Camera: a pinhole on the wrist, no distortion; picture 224 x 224 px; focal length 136.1 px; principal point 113.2 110.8 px. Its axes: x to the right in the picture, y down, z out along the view. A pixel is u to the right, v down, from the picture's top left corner.
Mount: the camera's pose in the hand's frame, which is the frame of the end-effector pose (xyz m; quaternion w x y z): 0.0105 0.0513 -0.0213 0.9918 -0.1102 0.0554 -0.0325
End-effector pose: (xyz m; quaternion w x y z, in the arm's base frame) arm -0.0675 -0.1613 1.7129 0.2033 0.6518 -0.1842 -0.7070
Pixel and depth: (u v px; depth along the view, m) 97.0 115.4 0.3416
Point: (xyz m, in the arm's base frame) -0.3721 -0.2866 1.8026
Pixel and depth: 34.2 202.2 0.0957
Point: -0.1216 -0.2636 1.8164
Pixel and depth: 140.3 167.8 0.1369
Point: -0.1605 -0.3058 1.7436
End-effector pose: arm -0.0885 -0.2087 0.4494 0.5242 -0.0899 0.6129 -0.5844
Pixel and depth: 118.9 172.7 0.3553
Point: 0.2351 -0.3555 0.2453
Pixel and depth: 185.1 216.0 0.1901
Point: 0.0548 -0.3162 0.2176
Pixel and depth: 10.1 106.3 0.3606
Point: 0.3444 -0.2323 0.5385
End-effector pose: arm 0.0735 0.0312 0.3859 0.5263 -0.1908 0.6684 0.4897
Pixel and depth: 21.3 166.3 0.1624
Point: 0.0478 0.1962 0.5300
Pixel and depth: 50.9 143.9 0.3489
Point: 0.1039 0.3726 0.5882
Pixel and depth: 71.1 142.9 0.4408
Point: 0.1053 0.4686 0.5765
